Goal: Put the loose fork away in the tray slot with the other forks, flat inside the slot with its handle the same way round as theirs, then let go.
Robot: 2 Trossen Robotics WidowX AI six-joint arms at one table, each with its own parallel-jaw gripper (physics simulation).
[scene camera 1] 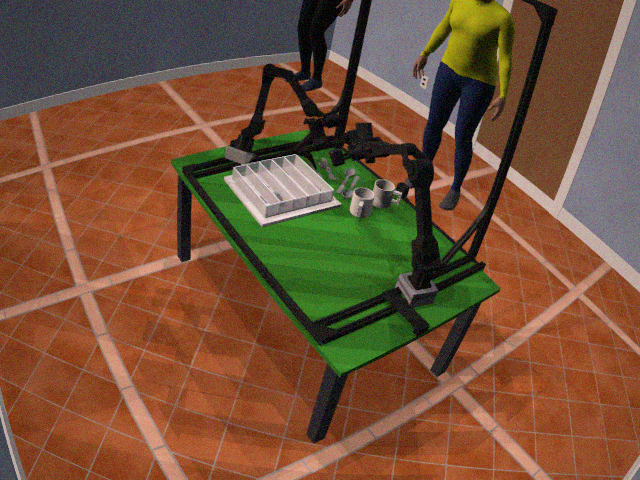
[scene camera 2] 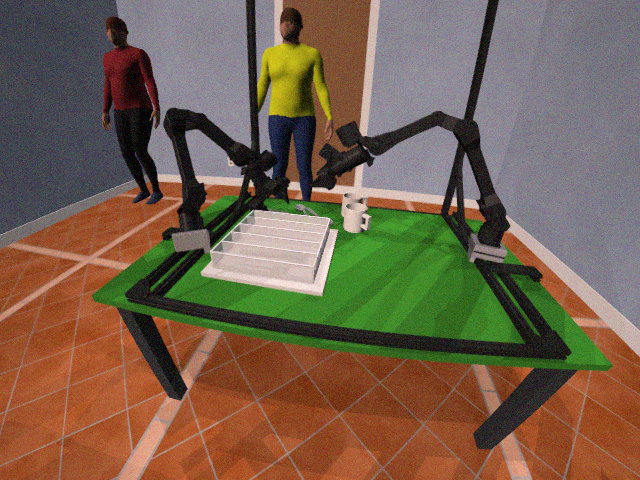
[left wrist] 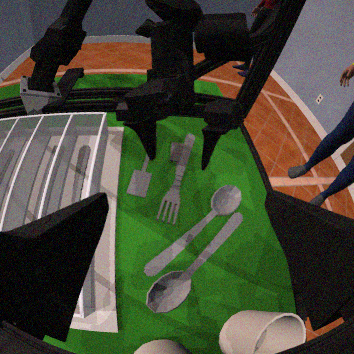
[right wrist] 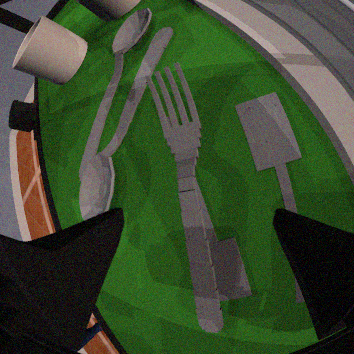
My left gripper is open, with nothing in its grasp. Further things: my right gripper and a white cutlery tray.
My left gripper also shows in the left wrist view. My right gripper is seen too in the left wrist view and in the right wrist view.
